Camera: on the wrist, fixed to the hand. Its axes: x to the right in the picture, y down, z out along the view.
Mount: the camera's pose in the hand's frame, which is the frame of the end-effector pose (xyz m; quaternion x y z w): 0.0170 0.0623 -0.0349 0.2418 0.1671 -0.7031 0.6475
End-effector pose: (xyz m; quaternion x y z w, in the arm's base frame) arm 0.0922 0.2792 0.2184 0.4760 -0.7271 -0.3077 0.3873
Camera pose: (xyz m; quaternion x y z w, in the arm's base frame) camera 0.0896 0.2829 0.2917 0.9645 -0.1458 -0.2162 0.0408
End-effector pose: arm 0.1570 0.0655 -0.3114 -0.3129 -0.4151 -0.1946 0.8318
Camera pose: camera 0.2231 0.0860 -0.3360 0.3229 -0.3968 -0.6628 0.5468
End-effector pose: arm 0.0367 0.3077 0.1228 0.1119 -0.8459 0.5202 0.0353
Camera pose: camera 0.0041 0.3631 0.0874 0.5888 -0.3374 0.5353 0.5029
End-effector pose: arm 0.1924 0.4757 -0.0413 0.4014 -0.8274 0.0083 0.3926
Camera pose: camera 0.1668 0.5182 0.0128 0.9352 -0.1859 -0.0035 0.3013
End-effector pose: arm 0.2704 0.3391 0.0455 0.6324 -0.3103 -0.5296 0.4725
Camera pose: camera 0.3149 0.3108 0.0965 -0.8304 -0.1946 0.4944 0.1675
